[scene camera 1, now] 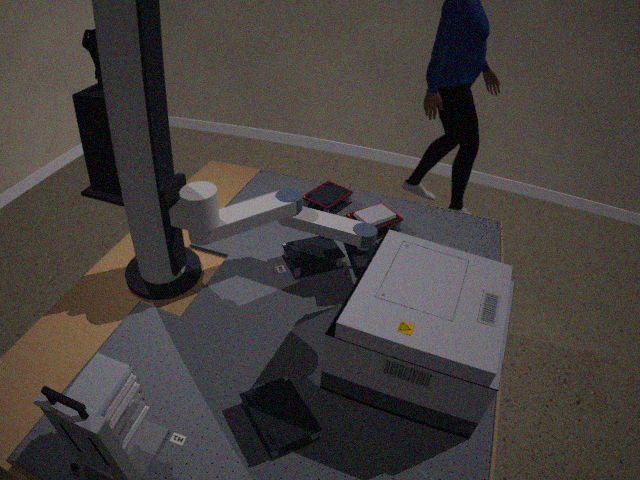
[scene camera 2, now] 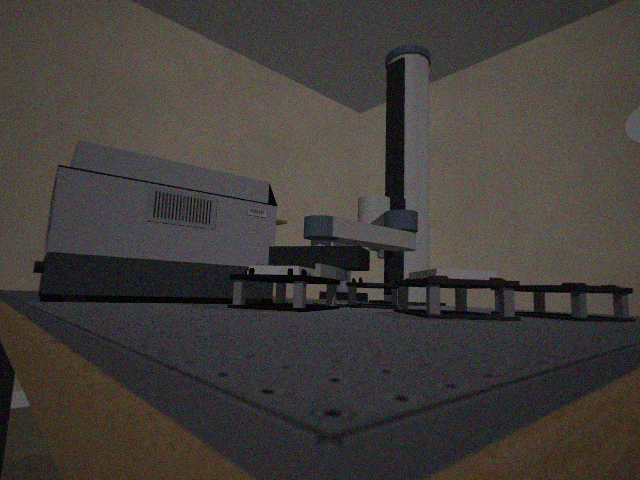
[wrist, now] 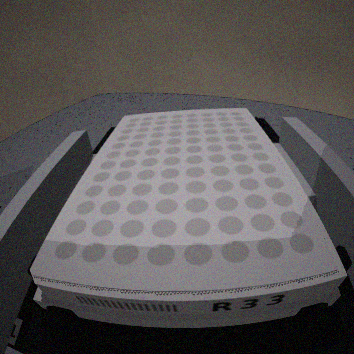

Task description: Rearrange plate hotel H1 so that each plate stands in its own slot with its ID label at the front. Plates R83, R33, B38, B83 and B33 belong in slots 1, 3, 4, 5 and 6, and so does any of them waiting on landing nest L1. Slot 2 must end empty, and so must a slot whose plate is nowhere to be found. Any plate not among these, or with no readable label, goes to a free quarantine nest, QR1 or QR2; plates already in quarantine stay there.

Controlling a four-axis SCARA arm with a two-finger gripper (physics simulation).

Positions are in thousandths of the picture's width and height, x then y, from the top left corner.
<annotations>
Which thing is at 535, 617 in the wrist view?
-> A plate R33.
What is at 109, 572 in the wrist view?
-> My gripper.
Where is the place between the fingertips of my gripper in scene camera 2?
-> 445, 561
</annotations>
